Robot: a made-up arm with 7 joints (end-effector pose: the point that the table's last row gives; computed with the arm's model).
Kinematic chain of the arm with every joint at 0, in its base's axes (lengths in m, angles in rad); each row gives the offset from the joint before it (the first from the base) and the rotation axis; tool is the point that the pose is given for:
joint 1: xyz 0 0 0.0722 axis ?
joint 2: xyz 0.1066 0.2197 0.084 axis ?
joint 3: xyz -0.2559 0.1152 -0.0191 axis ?
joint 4: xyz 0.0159 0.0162 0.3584 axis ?
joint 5: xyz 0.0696 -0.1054 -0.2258 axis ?
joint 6: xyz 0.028 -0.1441 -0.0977 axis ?
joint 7: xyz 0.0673 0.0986 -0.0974 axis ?
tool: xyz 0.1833 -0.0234 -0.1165
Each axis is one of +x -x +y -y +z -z.
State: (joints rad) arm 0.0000 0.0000 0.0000 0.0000 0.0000 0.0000 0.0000
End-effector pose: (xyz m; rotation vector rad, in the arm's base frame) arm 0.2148 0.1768 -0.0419 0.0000 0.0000 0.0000
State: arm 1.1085 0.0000 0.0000 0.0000 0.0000 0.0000 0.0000
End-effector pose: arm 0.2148 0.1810 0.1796 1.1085 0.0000 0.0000
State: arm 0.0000 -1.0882 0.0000 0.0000 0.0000 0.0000 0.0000
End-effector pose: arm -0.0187 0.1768 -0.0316 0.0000 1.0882 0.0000
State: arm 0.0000 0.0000 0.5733 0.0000 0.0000 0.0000 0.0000
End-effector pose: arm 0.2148 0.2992 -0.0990 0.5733 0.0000 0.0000
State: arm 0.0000 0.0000 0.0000 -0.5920 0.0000 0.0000 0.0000
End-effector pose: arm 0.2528 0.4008 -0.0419 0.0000 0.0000 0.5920
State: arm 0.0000 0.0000 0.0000 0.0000 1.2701 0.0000 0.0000
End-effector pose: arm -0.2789 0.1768 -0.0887 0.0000 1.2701 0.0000
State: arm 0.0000 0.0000 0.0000 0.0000 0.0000 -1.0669 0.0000
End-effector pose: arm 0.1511 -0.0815 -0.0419 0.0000 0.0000 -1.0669
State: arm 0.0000 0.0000 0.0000 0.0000 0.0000 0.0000 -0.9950
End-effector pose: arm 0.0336 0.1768 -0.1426 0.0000 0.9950 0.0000
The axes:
joint 1: +x
joint 2: -y
joint 3: +x
joint 4: -z
joint 5: +y
joint 6: +z
joint 7: -y

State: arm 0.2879 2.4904 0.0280 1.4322 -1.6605 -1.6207 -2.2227
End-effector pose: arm 0.2092 0.0852 -0.2085 -1.2204 2.3008 -1.2328
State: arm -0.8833 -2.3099 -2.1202 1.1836 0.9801 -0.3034 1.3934
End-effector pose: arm 0.5505 0.4052 -0.0842 -1.8691 0.5667 1.5871
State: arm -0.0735 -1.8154 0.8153 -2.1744 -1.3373 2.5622 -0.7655
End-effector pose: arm 0.4757 0.7605 0.3029 -0.4127 -1.4999 0.9638
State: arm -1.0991 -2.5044 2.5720 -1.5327 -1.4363 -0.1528 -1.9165
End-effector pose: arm 0.2627 -0.0196 0.0760 0.3287 -0.3402 -0.9601
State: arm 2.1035 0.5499 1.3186 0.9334 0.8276 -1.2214 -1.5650
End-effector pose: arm -0.2814 -0.0996 0.6193 -0.4241 -1.1093 -1.9334
